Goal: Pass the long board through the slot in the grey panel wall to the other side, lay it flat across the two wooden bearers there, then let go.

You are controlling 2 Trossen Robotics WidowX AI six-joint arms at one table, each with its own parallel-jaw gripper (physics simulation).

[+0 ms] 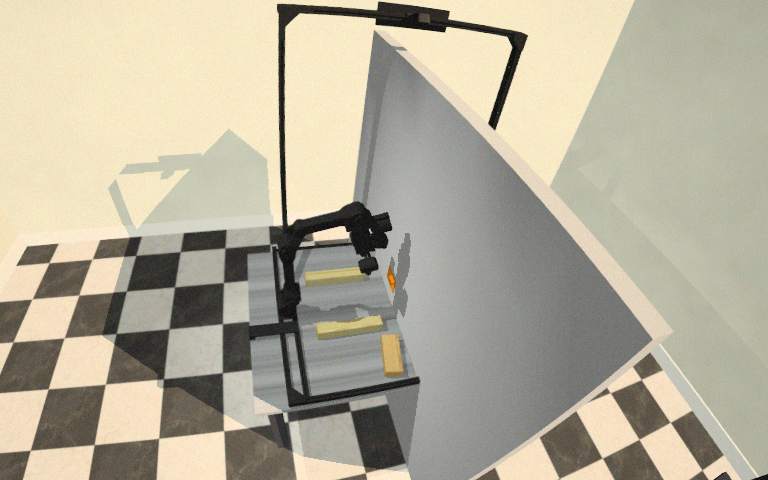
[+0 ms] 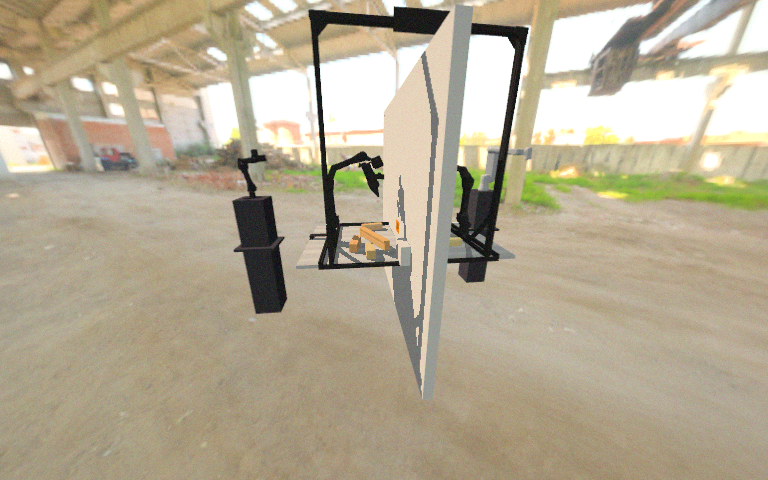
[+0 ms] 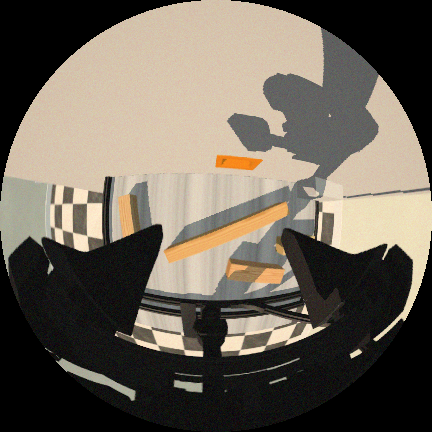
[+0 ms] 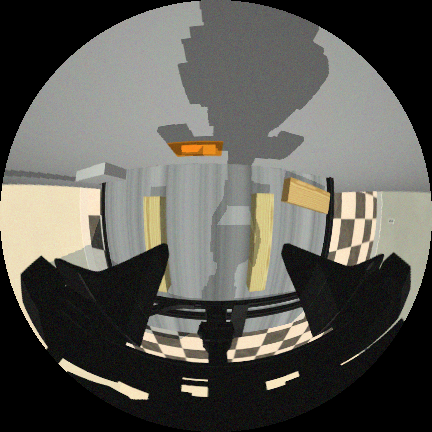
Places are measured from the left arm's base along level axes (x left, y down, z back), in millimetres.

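Pixels of known places: left gripper, fingertip midpoint: (image 2: 377,195) (image 3: 224,232); right gripper, fingertip midpoint: (image 4: 227,250); left arm's base, origin of the base link: (image 3: 210,311); right arm's base, origin of the base link: (image 1: 287,312) (image 2: 463,234) (image 4: 215,312).
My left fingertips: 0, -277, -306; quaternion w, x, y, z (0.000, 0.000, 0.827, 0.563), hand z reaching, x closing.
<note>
Ahead of a thing's pixels: the offset from my left fingertips to its top centre, as dx, dy, dz. "spot": to the spot under its first point.
The long board {-39, +237, +33} (image 2: 374,236) (image 3: 225,232) lies slantwise on the table on the left arm's side. The grey panel wall (image 1: 481,254) (image 2: 416,169) (image 3: 125,100) (image 4: 100,100) stands across the table, its orange-lined slot {spot: -61, +218, -167} (image 1: 391,279) (image 2: 397,226) (image 3: 240,163) (image 4: 200,143) low down. On the other side one pale wooden bearer {-157, +252, -389} (image 1: 334,276) (image 4: 155,220) and a second bearer {+107, +252, -379} (image 1: 349,327) (image 4: 261,240) lie parallel, apart, with no board on them. My left gripper (image 2: 376,191) (image 3: 224,232) is open and empty above the board. My right gripper (image 1: 368,266) (image 4: 227,250) is open and empty above the bearers.
Beside the long board lie a short block {+248, +252, +21} (image 3: 129,215), another block {-128, +246, +152} (image 3: 255,272) and a third block {-258, +246, +71} (image 3: 280,246), partly behind a finger. Past the bearers, near the wall, lies a wooden block {+253, +258, -250} (image 1: 391,355) (image 4: 306,195). A black frame (image 1: 282,113) (image 2: 318,113) rises around the table.
</note>
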